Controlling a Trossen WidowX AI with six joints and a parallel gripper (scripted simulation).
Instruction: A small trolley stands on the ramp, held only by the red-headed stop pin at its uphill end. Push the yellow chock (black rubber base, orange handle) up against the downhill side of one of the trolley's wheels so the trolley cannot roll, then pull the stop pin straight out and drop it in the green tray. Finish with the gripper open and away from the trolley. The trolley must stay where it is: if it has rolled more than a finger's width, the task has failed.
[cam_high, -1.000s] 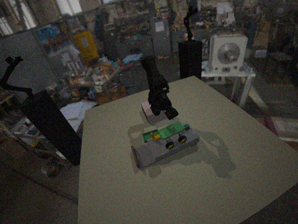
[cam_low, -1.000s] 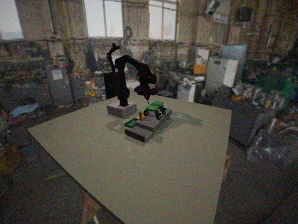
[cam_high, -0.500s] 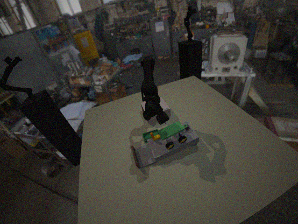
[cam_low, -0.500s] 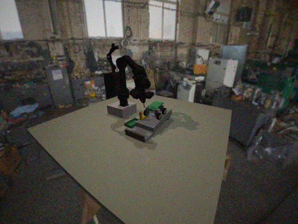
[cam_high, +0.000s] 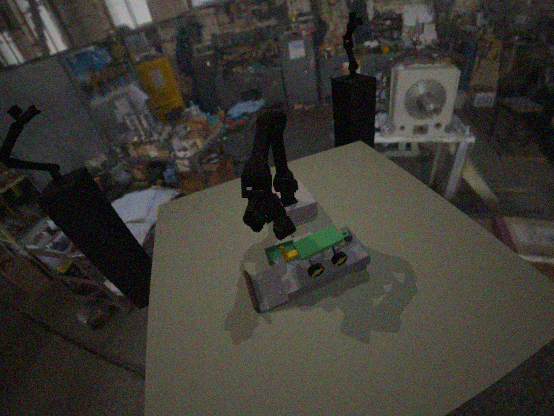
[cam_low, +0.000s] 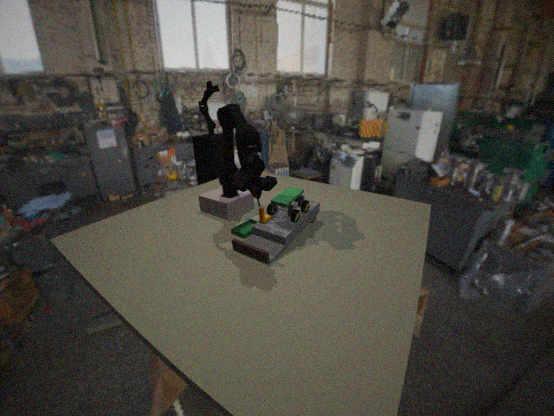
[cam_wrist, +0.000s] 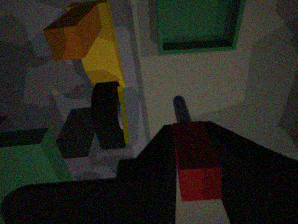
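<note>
Right now the green tray is 30 mm behind my gripper tip, 40 mm to the right of it and 150 mm below it. Also, from my gripper tip: red-headed stop pin (right at my gripper tip); then yellow chock (50 mm ahead, 20 mm to the right, 60 mm below); then trolley (110 mm ahead, 60 mm to the left, 30 mm below).
</note>
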